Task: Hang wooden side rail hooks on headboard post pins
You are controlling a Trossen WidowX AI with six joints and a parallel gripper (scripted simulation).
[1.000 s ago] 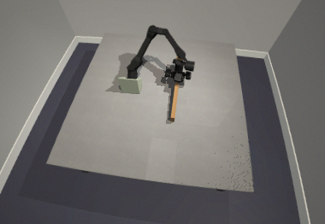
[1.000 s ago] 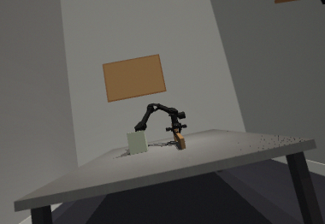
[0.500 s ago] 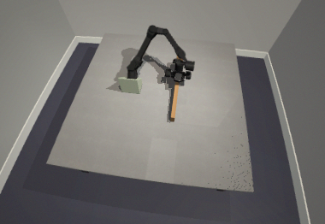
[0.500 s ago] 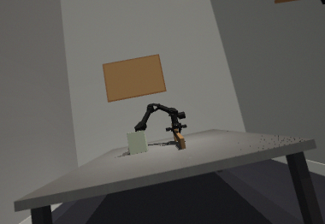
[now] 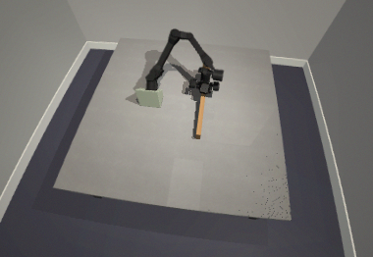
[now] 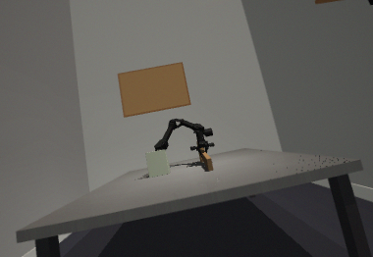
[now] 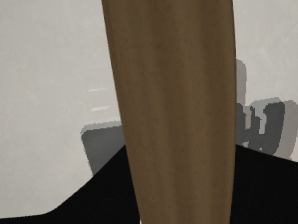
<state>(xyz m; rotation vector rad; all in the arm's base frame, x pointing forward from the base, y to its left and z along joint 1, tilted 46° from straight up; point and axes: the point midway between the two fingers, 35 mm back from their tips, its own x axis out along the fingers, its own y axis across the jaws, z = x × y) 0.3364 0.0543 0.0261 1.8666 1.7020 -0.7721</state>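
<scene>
Now: gripper tip 140 mm to the right of the wooden headboard post, 40 mm below it and 10 mm short of it.
</scene>
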